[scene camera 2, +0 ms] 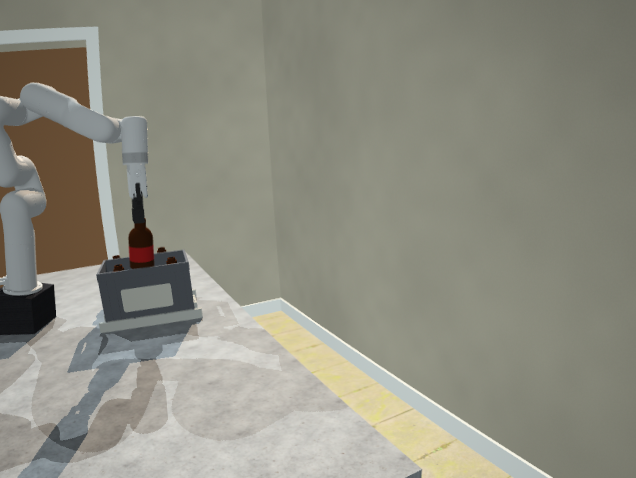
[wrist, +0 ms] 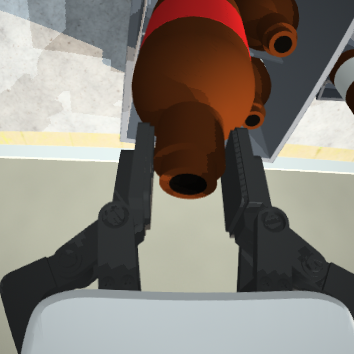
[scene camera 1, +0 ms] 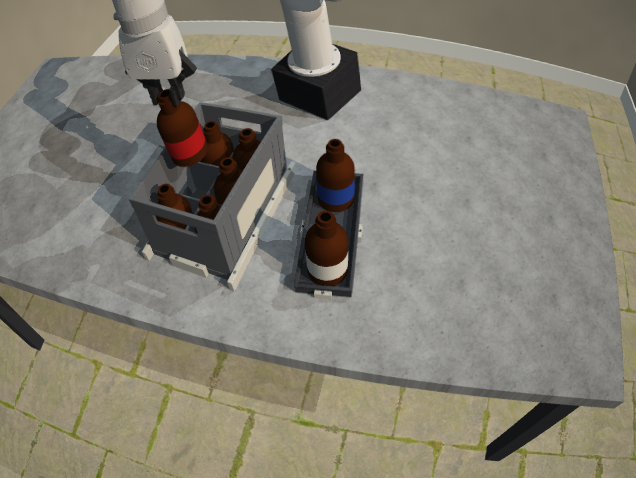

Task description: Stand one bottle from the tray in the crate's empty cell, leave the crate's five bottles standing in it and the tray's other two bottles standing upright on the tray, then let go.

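Frame: origin at the arm's base, x right, y ahead, z up, level; millimetres.
Seen in the pictures: gripper, between the fingertips: (scene camera 2: 138, 222) (wrist: 189, 144) (scene camera 1: 169, 100); arm's base, origin of its link: (scene camera 2: 22, 288) (scene camera 1: 314, 59).
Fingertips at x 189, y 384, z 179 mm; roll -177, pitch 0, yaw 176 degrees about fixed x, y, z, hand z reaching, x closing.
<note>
Offsets run from my fingertips to a thing's top centre. "spot": to the spot under its first point.
My gripper (scene camera 1: 167, 98) (scene camera 2: 138, 219) (wrist: 189, 144) is shut on the neck of the red-labelled brown bottle {dx -4, dy -1, dz +21 mm} (scene camera 1: 184, 143) (scene camera 2: 140, 251) (wrist: 195, 75). The bottle hangs upright over the crate {dx -48, dy +5, dz -129 mm} (scene camera 1: 179, 241) (scene camera 2: 108, 298) (wrist: 307, 55), its base at about rim height, above the empty middle cell {spot: dx +3, dy -49, dz -258 mm} (scene camera 1: 201, 178) of one row. Five bottles stand in the crate, among them one at the back {spot: dx -42, dy -70, dz -183 mm} (scene camera 1: 218, 146) and one at the front {spot: dx +4, dy +96, dz -164 mm} (scene camera 1: 169, 203). The blue-labelled bottle {dx -275, dy -56, dz -144 mm} (scene camera 1: 335, 177) and the white-labelled bottle {dx -279, dy +114, dz -144 mm} (scene camera 1: 326, 251) stand upright on the tray {spot: dx -253, dy +168, dz -281 mm} (scene camera 1: 308, 288). The held bottle's base is partly hidden in the wrist view.
Cream strips (scene camera 1: 244, 259) (scene camera 2: 149, 321) lie on the table along the crate's foot. The tray stands beside the crate's panelled long side. The robot's black base block (scene camera 1: 313, 89) (scene camera 2: 25, 313) is behind them. Crate bottles rise close beside the held bottle.
</note>
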